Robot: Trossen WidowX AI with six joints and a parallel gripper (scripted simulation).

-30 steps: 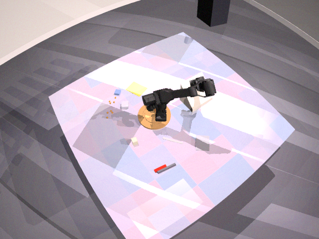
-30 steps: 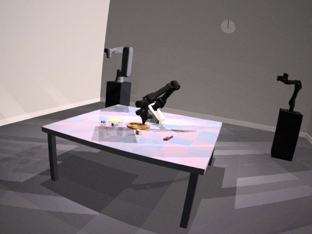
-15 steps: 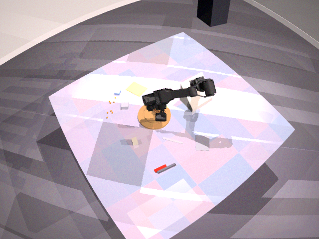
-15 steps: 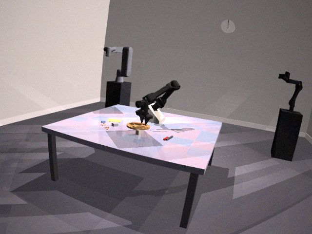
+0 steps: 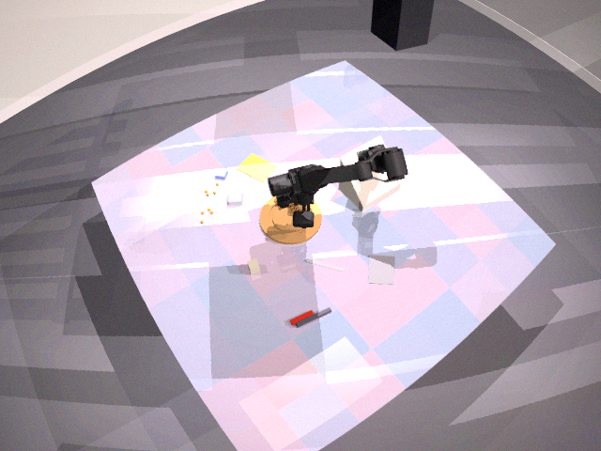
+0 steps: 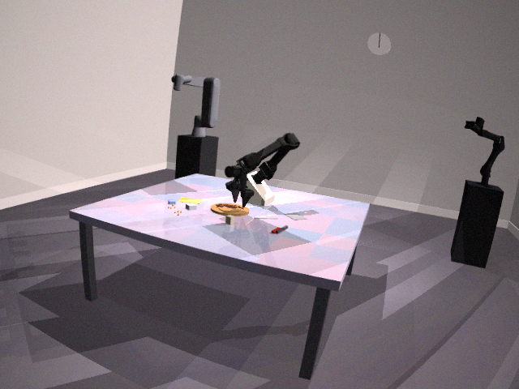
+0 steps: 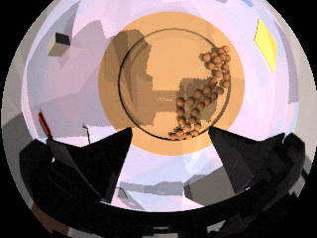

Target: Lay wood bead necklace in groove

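Now: gripper tip 30 mm to the left of the round bead board, 30 mm short of it and 20 mm above it. From my gripper tip the other things lie so: cream cube (220 mm ahead, 80 mm to the left, 10 mm below); white block (190 mm to the right, 160 mm ahead, 20 mm below); thin rod (170 mm to the left, 30 mm below, 20 mm ahead).
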